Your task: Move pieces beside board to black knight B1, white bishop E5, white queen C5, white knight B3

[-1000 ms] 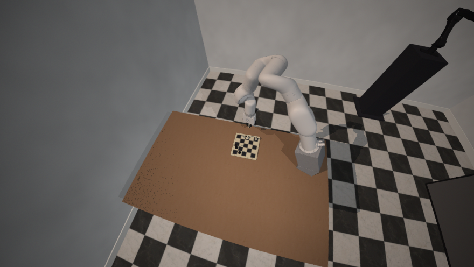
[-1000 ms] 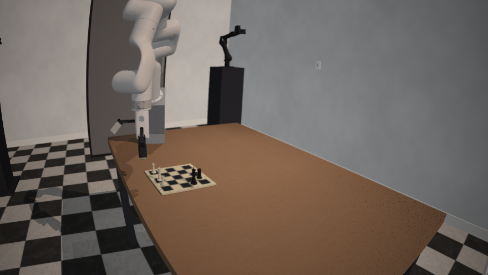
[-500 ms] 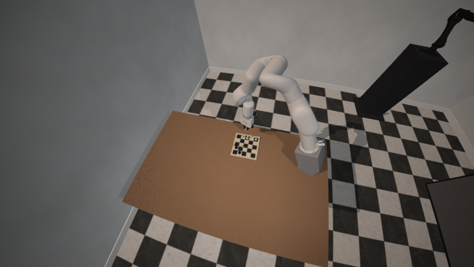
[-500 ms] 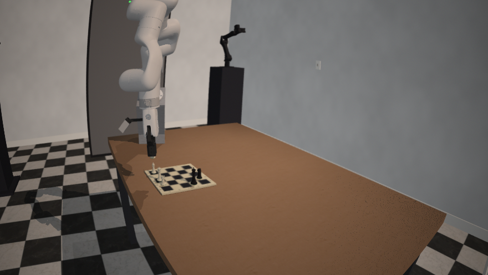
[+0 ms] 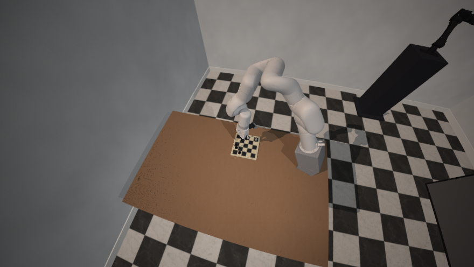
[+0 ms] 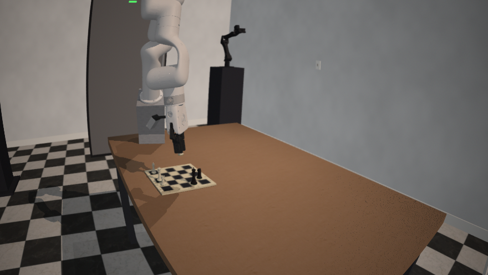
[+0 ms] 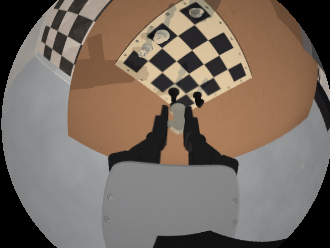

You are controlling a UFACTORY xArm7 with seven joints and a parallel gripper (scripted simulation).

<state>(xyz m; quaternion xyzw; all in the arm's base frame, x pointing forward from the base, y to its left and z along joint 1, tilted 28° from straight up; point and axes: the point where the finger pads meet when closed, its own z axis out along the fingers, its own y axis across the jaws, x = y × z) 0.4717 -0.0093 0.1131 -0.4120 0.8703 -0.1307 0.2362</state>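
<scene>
My gripper is now 4 cm past the chessboard and 14 cm above it. Round my hand: black knight (8 cm to the left, 12 cm below).
</scene>
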